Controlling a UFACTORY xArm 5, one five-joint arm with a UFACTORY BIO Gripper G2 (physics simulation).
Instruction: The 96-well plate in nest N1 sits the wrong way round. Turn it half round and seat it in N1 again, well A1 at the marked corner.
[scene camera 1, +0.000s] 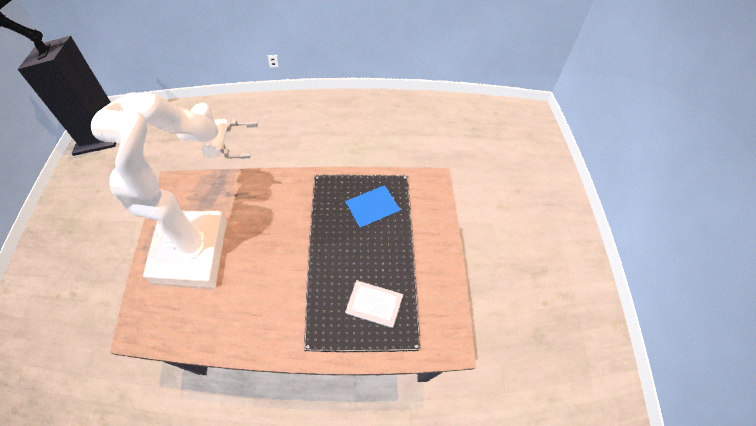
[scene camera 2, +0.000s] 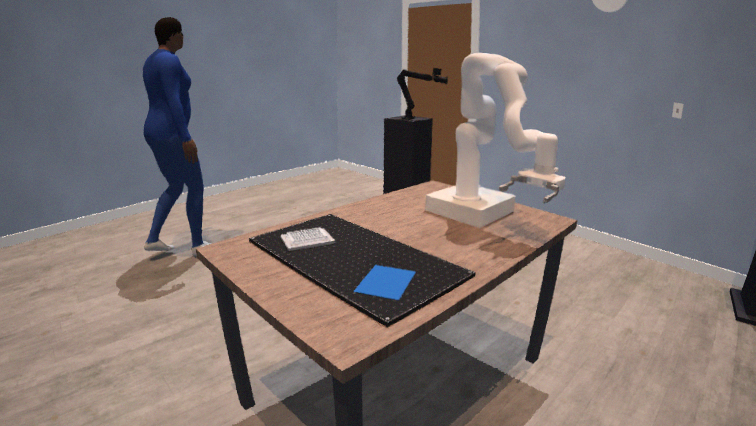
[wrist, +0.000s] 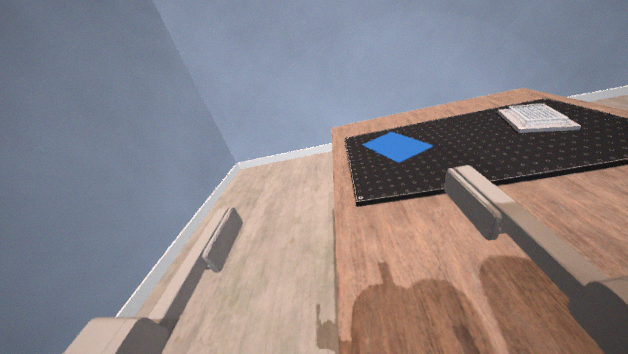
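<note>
The white 96-well plate (scene camera 1: 374, 303) (scene camera 2: 307, 236) (wrist: 540, 114) sits in the pale nest N1 (scene camera 1: 351, 309) (scene camera 2: 288, 244) (wrist: 549, 128), on the black perforated board, at the end far from my gripper. The well marks and the marked corner are too small to tell apart. My gripper (scene camera 1: 253, 140) (scene camera 2: 526, 194) (wrist: 350, 227) is open and empty. It hangs in the air off the table's edge, beside the robot base and well away from the plate.
A flat blue square (scene camera 1: 372, 206) (scene camera 2: 385, 282) (wrist: 397, 147) lies on the black board (scene camera 1: 338, 254) (scene camera 2: 423, 264) (wrist: 465, 150). The white robot base (scene camera 1: 182, 275) (scene camera 2: 465, 209) stands on the wooden table (scene camera 1: 264, 317) (scene camera 2: 317, 338). A person in blue (scene camera 2: 169, 105) stands beyond the table.
</note>
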